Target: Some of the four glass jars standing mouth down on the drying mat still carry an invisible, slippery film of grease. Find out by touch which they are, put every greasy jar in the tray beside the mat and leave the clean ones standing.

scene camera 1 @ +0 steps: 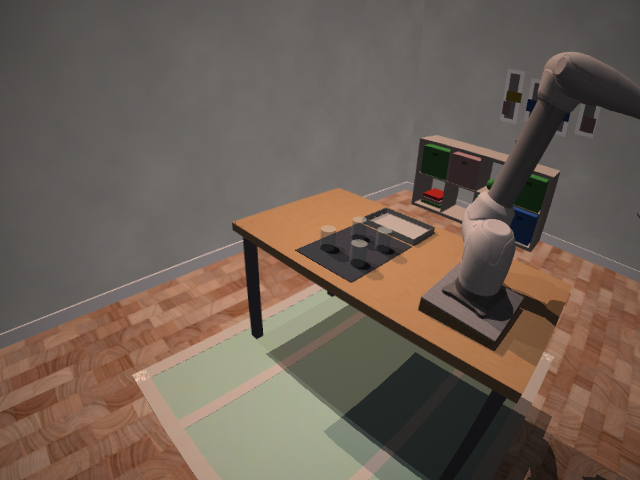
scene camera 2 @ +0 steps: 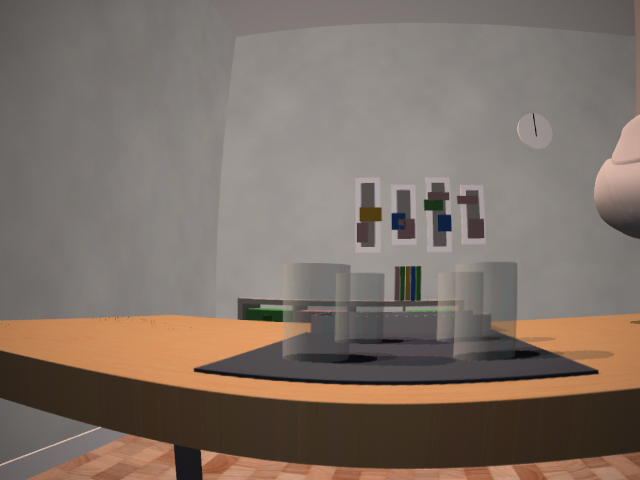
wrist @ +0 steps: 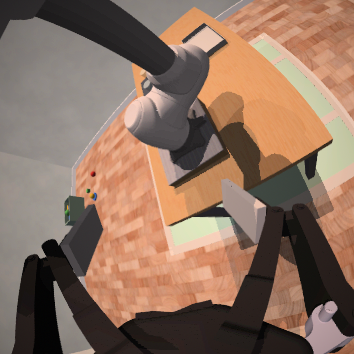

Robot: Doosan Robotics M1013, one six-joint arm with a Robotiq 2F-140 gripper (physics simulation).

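Places are measured from the arm's base along level axes (x right, y ahead, z up), in metres.
Where they show: gripper, fingertip midpoint: (wrist: pixel 159 205); arm's base, origin of the base link: (scene camera 1: pixel 474 293) (wrist: pixel 182 135).
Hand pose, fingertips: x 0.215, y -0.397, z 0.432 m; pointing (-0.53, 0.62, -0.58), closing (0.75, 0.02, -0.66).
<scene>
Each offset is from my fingertips to the top centre of the thing. Level surfaces: height alone.
Four clear glass jars stand upright on the dark drying mat @(dz -0.485 m) (scene camera 1: pixel 330 264) (scene camera 2: pixel 403 374): a left jar @(dx -0.362, dy +1.018, dz -0.396 m) (scene camera 1: pixel 328 238) (scene camera 2: pixel 310 310), a front jar @(dx -0.344, dy +0.855, dz -0.396 m) (scene camera 1: pixel 358 255) (scene camera 2: pixel 500 310), a back jar @(dx -0.190, dy +1.009, dz -0.396 m) (scene camera 1: pixel 359 227) (scene camera 2: pixel 369 304) and a right jar @(dx -0.174, dy +0.875, dz -0.396 m) (scene camera 1: pixel 384 240) (scene camera 2: pixel 445 304). No grease can be seen on them. The tray @(dx +0.054, dy +0.974, dz -0.458 m) (scene camera 1: pixel 423 236) (scene camera 2: pixel 403 324) (wrist: pixel 207 39) lies beside the mat and looks empty in scene camera 1. My gripper (wrist: pixel 159 205) is wide open with nothing between its pads, high up and away from the jars; it does not show in either scene view.
The arm's base block (scene camera 1: pixel 454 315) (wrist: pixel 212 142) stands on the wooden table @(dz -0.488 m) (scene camera 1: pixel 289 217) (wrist: pixel 275 105). My lower arm (scene camera 1: pixel 488 258) (wrist: pixel 165 115) rises from it and hides most of the mat area in the wrist view. A shelf unit (scene camera 1: pixel 545 206) stands behind the table.
</scene>
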